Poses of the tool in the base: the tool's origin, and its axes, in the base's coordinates. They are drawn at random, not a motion.
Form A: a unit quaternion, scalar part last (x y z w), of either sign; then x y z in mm.
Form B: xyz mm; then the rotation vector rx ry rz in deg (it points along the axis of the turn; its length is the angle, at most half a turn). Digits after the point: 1 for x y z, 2 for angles.
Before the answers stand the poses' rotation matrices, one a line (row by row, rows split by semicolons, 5 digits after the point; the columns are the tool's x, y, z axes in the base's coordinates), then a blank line. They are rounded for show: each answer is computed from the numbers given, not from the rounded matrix.
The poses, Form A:
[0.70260 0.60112 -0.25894 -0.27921 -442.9 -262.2 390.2]
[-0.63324 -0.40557 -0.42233 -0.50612 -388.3 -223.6 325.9]
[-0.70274 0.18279 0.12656 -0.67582 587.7 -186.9 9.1]
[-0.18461 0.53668 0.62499 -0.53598 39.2 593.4 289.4]
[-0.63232 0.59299 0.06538 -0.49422 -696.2 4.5 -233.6]
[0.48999 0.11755 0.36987 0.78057 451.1 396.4 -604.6]
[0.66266 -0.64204 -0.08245 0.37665 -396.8 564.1 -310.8]
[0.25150 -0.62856 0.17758 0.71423 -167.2 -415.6 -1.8]
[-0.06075 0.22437 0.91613 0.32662 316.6 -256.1 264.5]
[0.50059 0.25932 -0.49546 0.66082 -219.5 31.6 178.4]
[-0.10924 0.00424 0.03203 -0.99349 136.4 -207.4 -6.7]
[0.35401 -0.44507 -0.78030 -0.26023 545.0 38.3 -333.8]
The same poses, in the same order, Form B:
0.14321 0.70010 -0.69954; 0.98929 -0.12139 0.08104; -0.02819 -0.70365 -0.70998
0.31430 0.08615 0.94541; 0.94115 -0.15871 -0.29842; 0.12434 0.98356 -0.13096
0.90114 -0.08584 -0.42494; -0.42797 -0.01972 -0.90358; 0.06919 0.99611 -0.05451
-0.35728 0.47181 -0.80606; -0.86812 0.15061 0.47295; 0.34454 0.86874 0.35578
0.28817 -0.68530 -0.66882; -0.81455 0.19179 -0.54747; 0.50346 0.70255 -0.50294
0.69876 -0.46222 0.54598; 0.69261 0.24621 -0.67799; 0.17895 0.85190 0.49218
0.16197 -0.78880 -0.59292; -0.91302 0.10816 -0.39331; 0.37438 0.60506 -0.70267
0.14675 -0.56983 -0.80855; -0.06250 0.81043 -0.58250; 0.98720 0.13602 0.08332
-0.77926 -0.62571 0.03526; 0.57119 -0.68596 0.45079; -0.25788 0.37142 0.89194
0.37455 0.91444 -0.15332; -0.39519 0.00786 -0.91856; -0.83877 0.40463 0.36433
0.99791 0.06272 -0.01542; -0.06457 0.97408 -0.21679; 0.00143 0.21733 0.97610
-0.61391 -0.72123 -0.32083; 0.09100 -0.46839 0.87883; -0.78411 0.51033 0.35318

[-442.9 -262.2 390.2 -107.98 -92.38 39.80]
[-388.3 -223.6 325.9 87.51 56.05 58.36]
[587.7 -186.9 9.1 90.54 -23.55 -16.31]
[39.2 593.4 289.4 25.19 -73.22 -85.27]
[-696.2 4.5 -233.6 87.84 -82.38 -9.08]
[451.1 396.4 -604.6 60.65 14.55 45.78]
[-396.8 564.1 -310.8 97.11 -94.08 -12.08]
[-167.2 -415.6 -1.8 31.92 -79.78 22.54]
[316.6 -256.1 264.5 -9.12 33.68 137.52]
[-219.5 31.6 178.4 64.88 33.61 -64.21]
[136.4 -207.4 -6.7 12.55 -0.49 -3.68]
[545.0 38.3 -333.8 -54.93 69.07 121.09]

